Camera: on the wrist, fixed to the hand. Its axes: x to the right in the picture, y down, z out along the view.
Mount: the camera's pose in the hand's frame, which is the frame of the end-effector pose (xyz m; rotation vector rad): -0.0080 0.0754 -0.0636 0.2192 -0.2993 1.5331
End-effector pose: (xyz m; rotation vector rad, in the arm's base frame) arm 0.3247 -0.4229 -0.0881 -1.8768 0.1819 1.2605
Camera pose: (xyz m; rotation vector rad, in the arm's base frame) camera 0.3246 -0.5181 -0.1153 -1.1339 1.7244 2.2760
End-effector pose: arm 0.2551 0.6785 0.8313 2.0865 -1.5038 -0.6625
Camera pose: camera 0.2387 0.6714 0.9286 0.4211 -2.7285 -0.1500
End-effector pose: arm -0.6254 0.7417 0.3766 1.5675 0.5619 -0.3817
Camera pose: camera -0.5953 0.8028 0.4484 1.6626 -0.9664 0.5139
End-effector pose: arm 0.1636 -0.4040 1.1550 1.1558 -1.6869 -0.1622
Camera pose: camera 0.1683 -0.3326 1.2233 -0.2783 -2.4369 0.8472
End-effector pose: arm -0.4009 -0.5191 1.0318 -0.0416 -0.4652 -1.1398
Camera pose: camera -0.3158 -0.4968 0.9865 -0.3203 -0.6232 0.4326
